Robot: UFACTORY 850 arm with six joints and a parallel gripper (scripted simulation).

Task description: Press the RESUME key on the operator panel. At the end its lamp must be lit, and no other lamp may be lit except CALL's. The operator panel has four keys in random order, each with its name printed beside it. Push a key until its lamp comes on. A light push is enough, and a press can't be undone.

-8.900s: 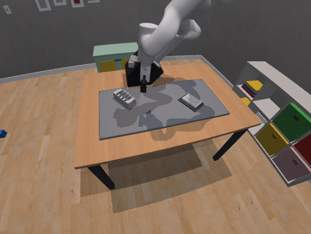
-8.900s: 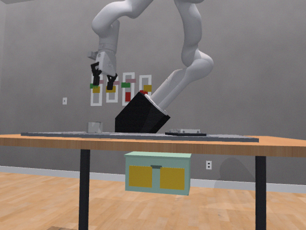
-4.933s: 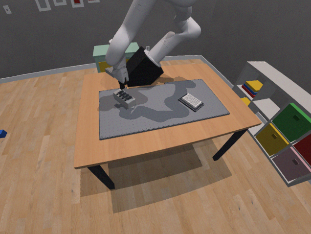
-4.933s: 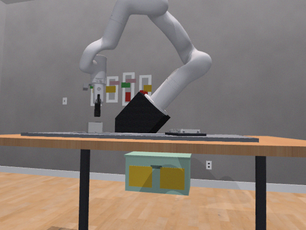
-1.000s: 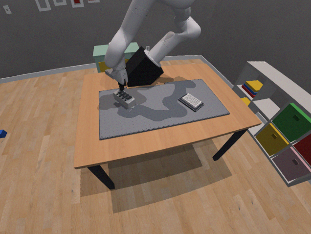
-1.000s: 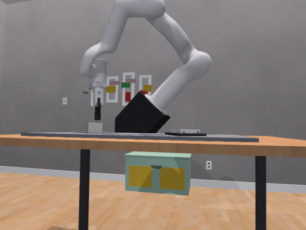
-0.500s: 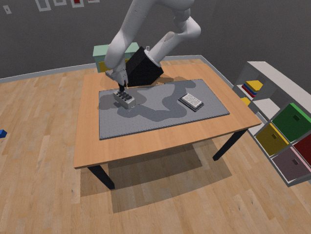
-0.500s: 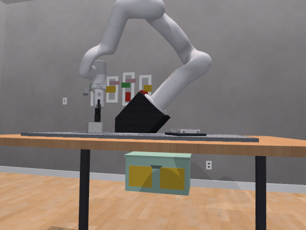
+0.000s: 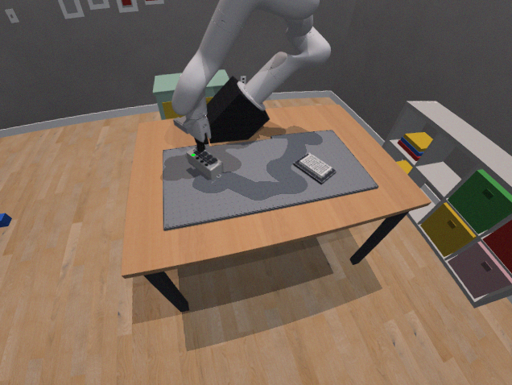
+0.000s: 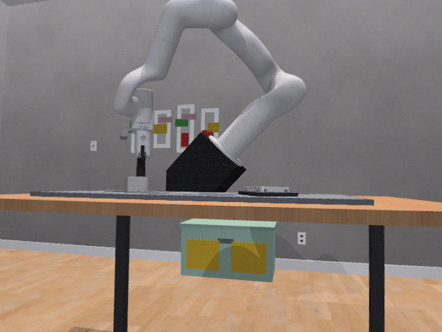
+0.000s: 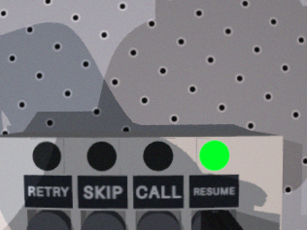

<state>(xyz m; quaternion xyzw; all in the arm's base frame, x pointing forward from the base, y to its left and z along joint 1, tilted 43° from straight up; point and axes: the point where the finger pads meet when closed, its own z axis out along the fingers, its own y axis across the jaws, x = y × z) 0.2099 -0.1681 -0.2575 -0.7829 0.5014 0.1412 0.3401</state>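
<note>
Now: the operator panel 40 mm ahead of my hand, 20 mm to the left of it and 30 mm below it. From my hand the other things lie so: white ribbed block 210 mm ahead, 470 mm to the left, 50 mm below.
</note>
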